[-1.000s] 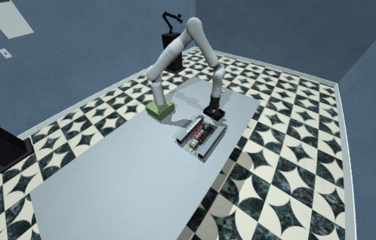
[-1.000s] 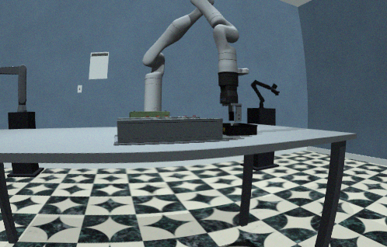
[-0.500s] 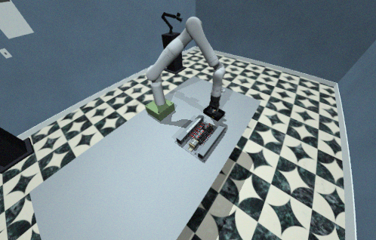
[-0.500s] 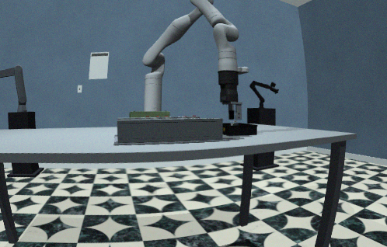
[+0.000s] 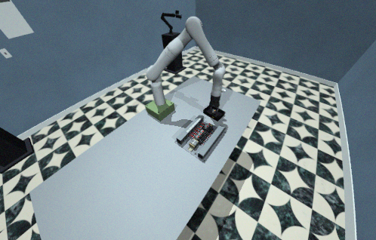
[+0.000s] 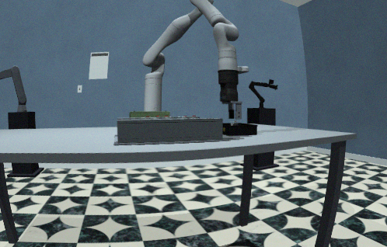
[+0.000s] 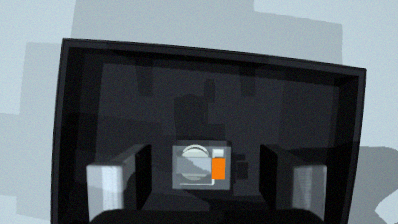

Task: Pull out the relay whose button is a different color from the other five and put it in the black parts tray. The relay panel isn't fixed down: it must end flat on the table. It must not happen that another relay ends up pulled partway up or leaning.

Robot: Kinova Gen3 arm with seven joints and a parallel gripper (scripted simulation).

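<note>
Right now my hand is 50 mm above the K54 relay. Also, from my hand: black parts tray 60 mm below; K52 relay 180 mm to the right, 40 mm ahead, 20 mm below; K53 relay 210 mm to the right, 40 mm ahead, 20 mm below.
</note>
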